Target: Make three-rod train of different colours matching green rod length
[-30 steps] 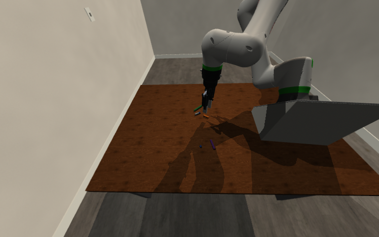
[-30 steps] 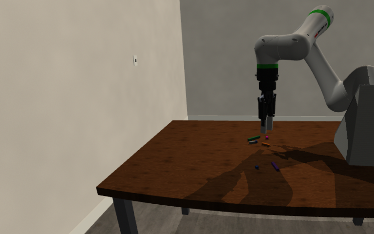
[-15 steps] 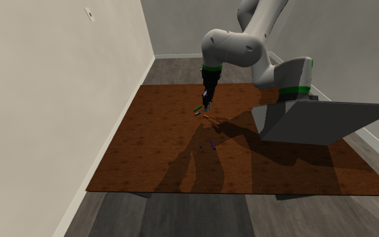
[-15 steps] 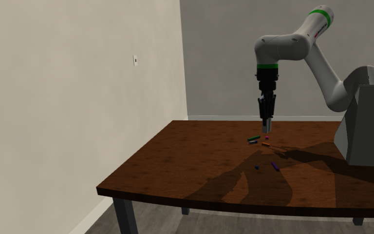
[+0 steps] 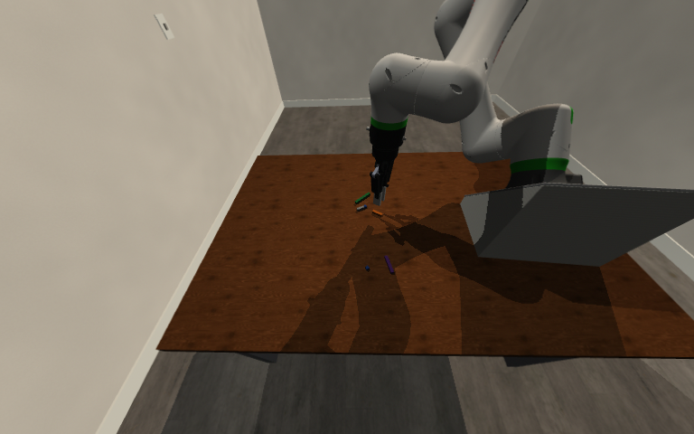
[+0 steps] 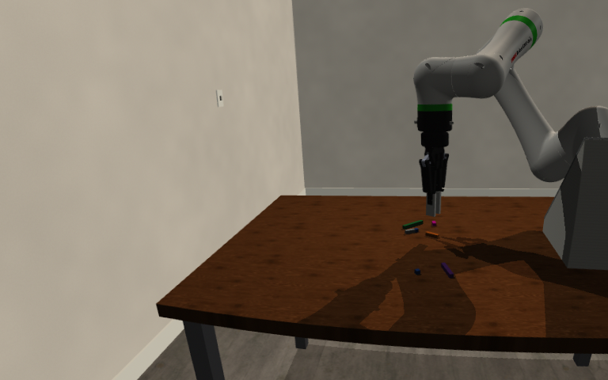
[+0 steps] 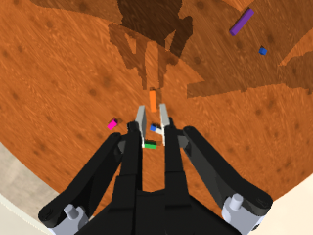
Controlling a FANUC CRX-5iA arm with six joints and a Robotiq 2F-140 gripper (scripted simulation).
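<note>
Now: hand 10 cm above the orange rod. From my hand the other things lie so: green rod (5 cm ahead, 9 cm to the right, 10 cm below); then magenta rod (1 cm behind, 10 cm to the right, 10 cm below); then grey rod (6 cm ahead, 3 cm to the right, 10 cm below).
</note>
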